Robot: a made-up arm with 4 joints. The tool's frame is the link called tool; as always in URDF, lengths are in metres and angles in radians.
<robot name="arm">
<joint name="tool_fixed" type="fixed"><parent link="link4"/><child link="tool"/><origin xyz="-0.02 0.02 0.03" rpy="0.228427 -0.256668 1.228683"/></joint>
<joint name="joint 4" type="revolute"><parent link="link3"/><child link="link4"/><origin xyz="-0.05 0 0.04" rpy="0 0 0"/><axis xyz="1 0 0"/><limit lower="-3.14" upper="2.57" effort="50" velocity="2"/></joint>
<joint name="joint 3" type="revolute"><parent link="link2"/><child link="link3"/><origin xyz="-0.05 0.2 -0.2" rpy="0 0 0"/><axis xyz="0 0 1"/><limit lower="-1.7" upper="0.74" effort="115" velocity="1.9"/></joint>
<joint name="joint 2" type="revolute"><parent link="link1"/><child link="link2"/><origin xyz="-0.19 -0.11 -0.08" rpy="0 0 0"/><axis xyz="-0.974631 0.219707 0.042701"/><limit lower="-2.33" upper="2.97" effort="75" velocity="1.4"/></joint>
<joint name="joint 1" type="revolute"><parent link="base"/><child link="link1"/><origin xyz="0.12 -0.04 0.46" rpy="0 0 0"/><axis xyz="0 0 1"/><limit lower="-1.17" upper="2.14" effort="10" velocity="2.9"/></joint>
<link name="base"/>
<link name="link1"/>
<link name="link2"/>
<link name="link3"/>
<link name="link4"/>
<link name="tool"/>
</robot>
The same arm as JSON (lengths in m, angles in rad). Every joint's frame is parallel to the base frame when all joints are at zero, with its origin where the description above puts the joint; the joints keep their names.
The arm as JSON. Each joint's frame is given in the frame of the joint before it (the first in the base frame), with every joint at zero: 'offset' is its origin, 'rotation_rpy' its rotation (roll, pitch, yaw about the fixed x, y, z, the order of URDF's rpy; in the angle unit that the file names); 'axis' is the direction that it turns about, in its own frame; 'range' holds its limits. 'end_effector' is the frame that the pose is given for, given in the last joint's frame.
{"length_unit": "m", "angle_unit": "rad", "chain": [
  {"id": "joint 1", "offset": [0.12, -0.04, 0.46], "rotation_rpy": [0.0, 0.0, 0.0], "axis": [0.0, 0.0, 1.0], "range": [-1.17, 2.14]},
  {"id": "joint 2", "offset": [-0.19, -0.11, -0.08], "rotation_rpy": [0.0, 0.0, 0.0], "axis": [-0.974631, 0.219707, 0.042701], "range": [-2.33, 2.97]},
  {"id": "joint 3", "offset": [-0.05, 0.2, -0.2], "rotation_rpy": [0.0, 0.0, 0.0], "axis": [0.0, 0.0, 1.0], "range": [-1.7, 0.74]},
  {"id": "joint 4", "offset": [-0.05, 0.0, 0.04], "rotation_rpy": [0.0, 0.0, 0.0], "axis": [1.0, 0.0, 0.0], "range": [-3.14, 2.57]}
], "end_effector": {"offset": [-0.02, 0.02, 0.03], "rotation_rpy": [0.2284, -0.2567, 1.2287]}}

